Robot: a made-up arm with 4 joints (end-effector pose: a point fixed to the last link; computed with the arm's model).
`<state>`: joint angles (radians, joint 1 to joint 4).
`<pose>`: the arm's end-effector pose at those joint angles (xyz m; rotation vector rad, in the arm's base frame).
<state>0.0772 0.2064 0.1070 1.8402</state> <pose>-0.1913 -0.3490 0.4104 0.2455 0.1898 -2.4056</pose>
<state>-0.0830 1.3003 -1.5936 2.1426</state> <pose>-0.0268 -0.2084 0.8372 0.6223 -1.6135 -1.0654</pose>
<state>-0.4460 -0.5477 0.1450 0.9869</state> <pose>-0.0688 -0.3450 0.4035 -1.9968 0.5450 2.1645</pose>
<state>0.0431 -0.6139 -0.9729 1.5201</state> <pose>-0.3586 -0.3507 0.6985 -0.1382 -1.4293 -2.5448</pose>
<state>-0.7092 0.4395 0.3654 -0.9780</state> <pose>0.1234 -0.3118 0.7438 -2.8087 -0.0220 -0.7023</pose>
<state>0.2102 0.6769 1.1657 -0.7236</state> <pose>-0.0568 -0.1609 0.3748 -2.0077 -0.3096 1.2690</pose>
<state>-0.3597 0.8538 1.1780 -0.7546</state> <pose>0.1636 -0.1257 0.4886 -2.3457 -0.7427 0.7506</pose>
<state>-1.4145 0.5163 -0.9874 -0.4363</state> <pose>-0.1198 -0.1570 0.9493 1.6480 -1.2208 1.4023</pose>
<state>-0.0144 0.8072 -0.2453 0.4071</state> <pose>0.1263 -0.1960 0.5628 1.7862 0.0838 -1.0875</pose>
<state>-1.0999 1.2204 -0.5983 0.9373</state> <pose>0.1613 -0.1204 0.9645 1.5690 -0.9641 -0.0874</pose>
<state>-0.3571 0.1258 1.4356 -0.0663</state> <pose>0.1168 -0.1169 0.4262 -2.0646 -0.6457 0.9586</pose>
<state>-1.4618 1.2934 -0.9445 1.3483</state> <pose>-0.0006 -0.1462 1.0533 1.4723 -1.7821 0.0270</pose>
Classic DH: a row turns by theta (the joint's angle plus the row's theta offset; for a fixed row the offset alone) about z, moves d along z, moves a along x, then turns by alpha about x. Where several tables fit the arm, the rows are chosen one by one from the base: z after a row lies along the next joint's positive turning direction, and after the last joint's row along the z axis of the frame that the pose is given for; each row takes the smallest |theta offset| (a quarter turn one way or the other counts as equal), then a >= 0, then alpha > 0; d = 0 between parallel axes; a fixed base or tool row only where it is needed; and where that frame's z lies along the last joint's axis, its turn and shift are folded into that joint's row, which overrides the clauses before.
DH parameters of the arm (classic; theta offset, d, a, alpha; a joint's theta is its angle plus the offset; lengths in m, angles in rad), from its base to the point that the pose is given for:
base (fixed): 0 0.7934 -0.1405 -1.5708
joint 1: 0 -0.0894 -0.0385 1.5708
joint 2: -1.5708 -0.2005 0.0446 -1.5708
joint 3: 1.5708 0.0084 0.0308 -1.5708
joint 4: -0.5086 -0.2379 0.0743 -1.625
tool (fixed): 0.5294 -0.1166 0 0

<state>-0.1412 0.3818 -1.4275 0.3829</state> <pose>0.0030 -0.1944 0.8298 1.2209 -1.1509 -0.4532</pose>
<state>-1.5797 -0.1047 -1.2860 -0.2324</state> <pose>-0.1611 -0.2203 0.8862 1.6677 -2.2072 0.8466</pose>
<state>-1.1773 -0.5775 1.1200 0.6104</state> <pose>0.2983 -0.1871 0.6514 -2.4974 -0.6355 0.3080</pose>
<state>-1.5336 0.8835 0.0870 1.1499</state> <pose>0.2467 -0.2110 0.9790 1.8863 -0.7130 -0.4659</pose>
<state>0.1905 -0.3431 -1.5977 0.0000</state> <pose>-0.0625 -0.2115 0.8110 0.7749 -1.1098 -0.7467</pose>
